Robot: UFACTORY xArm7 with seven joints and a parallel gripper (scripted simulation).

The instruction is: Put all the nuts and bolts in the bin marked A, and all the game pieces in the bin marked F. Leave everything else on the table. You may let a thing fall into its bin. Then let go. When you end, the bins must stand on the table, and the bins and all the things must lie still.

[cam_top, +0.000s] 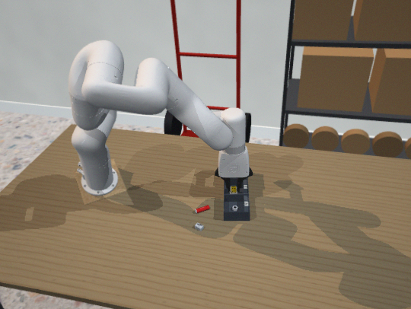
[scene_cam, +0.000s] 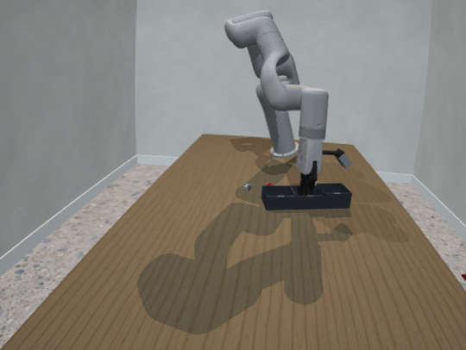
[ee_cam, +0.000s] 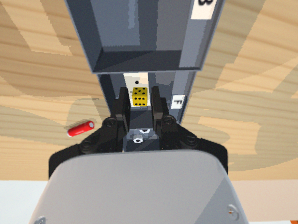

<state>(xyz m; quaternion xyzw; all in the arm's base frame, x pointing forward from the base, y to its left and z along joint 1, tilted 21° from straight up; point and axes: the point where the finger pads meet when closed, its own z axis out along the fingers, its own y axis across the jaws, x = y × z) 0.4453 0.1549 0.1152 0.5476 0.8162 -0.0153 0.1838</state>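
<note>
Right now the yellow die is 20 mm below my hand. Round my hand: white domino: 30 mm below; dark bin: 10 mm ahead, 20 mm below; red cylinder: 70 mm behind, 110 mm to the right, 40 mm below.
</note>
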